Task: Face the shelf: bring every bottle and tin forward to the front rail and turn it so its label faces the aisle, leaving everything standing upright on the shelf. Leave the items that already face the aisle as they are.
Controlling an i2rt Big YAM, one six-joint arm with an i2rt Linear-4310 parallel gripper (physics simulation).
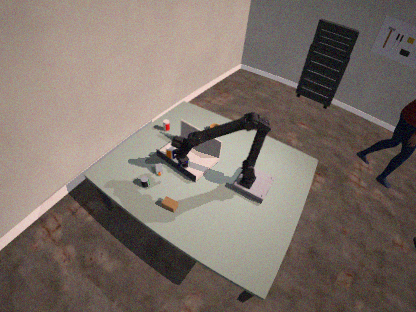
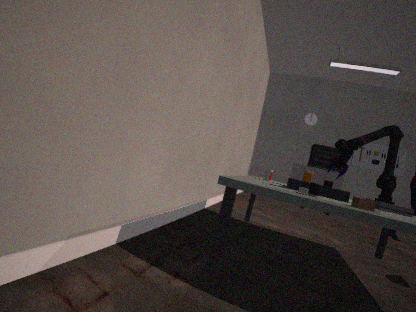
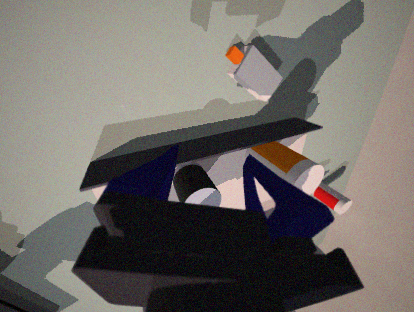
Note:
My gripper point(image 3: 212, 156) is open, with nothing in its grasp. Also in view: a white bottle with orange cap point(image 3: 249, 68). Further things: a dark front rail point(image 3: 99, 173) and a shelf floor point(image 3: 226, 171).

